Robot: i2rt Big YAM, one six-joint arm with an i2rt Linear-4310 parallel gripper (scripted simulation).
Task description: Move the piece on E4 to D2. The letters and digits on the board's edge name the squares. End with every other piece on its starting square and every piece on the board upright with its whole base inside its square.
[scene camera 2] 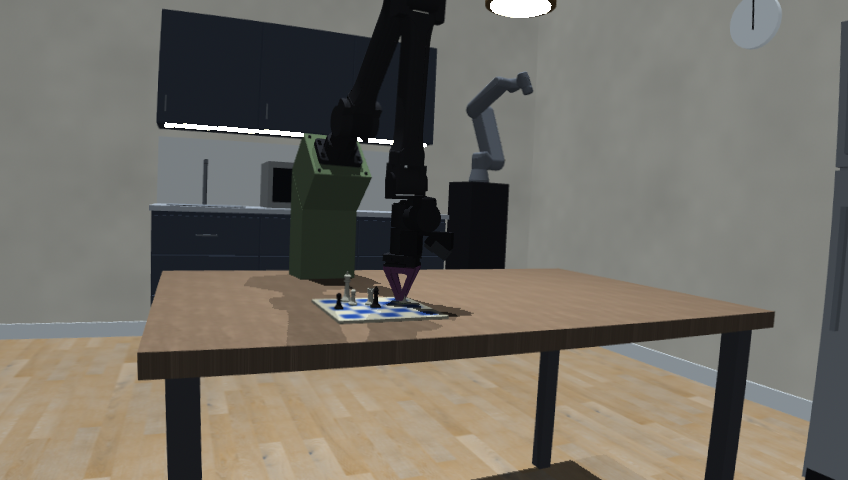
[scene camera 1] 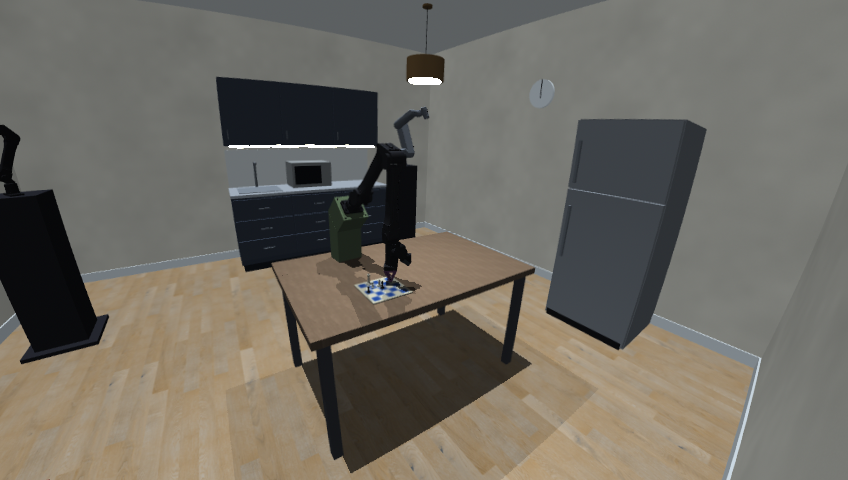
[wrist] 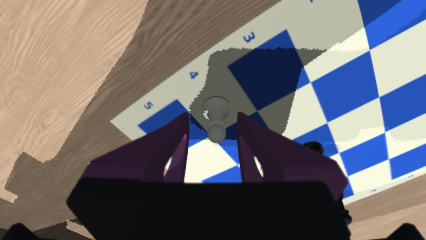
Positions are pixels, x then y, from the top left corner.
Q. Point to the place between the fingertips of my gripper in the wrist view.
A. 213,120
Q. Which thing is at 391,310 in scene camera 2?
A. A chessboard.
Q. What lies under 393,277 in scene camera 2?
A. My gripper.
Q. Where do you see a chessboard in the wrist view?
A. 344,81
